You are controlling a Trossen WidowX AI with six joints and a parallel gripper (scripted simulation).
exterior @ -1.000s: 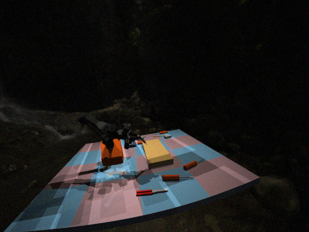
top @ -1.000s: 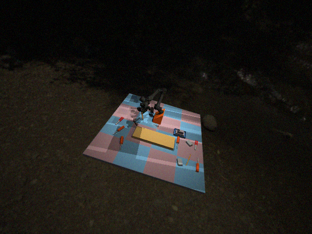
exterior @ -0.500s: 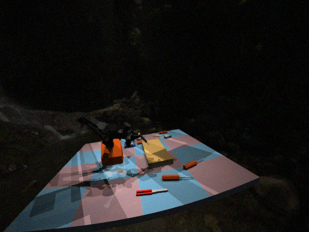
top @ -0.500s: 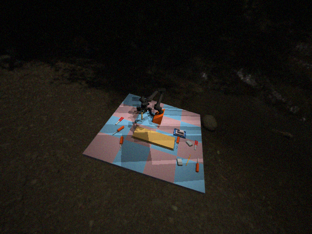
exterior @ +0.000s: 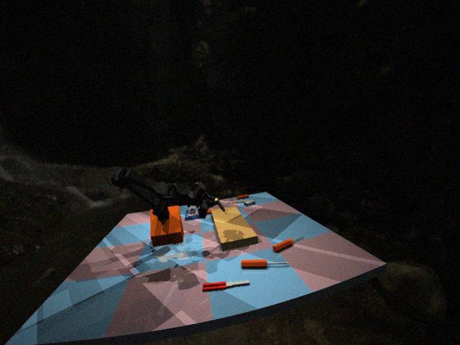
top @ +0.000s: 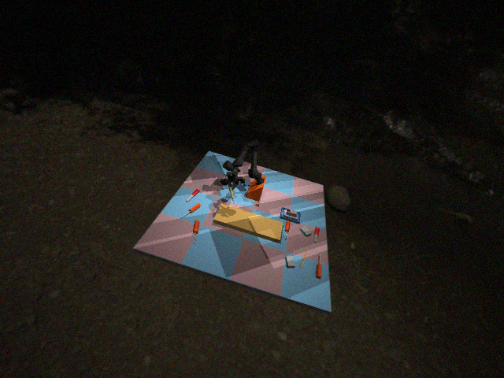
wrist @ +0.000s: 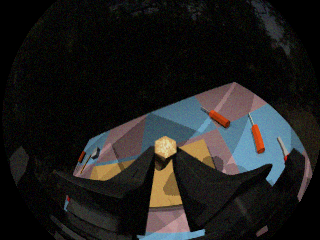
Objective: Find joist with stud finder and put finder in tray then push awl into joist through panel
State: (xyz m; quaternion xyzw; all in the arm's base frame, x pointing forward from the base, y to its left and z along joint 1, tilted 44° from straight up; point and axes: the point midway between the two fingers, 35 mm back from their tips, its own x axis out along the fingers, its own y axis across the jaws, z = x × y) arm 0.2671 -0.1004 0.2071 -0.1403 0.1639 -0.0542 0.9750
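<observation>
Right now my gripper tip is 2 cm short of the awl, 2 cm to the right of it and 5 cm above it. From my gripper tip the other things lie so: blue tray: 12 cm behind, 53 cm to the left, 21 cm below; stud finder: 12 cm behind, 51 cm to the left, 18 cm below.
</observation>
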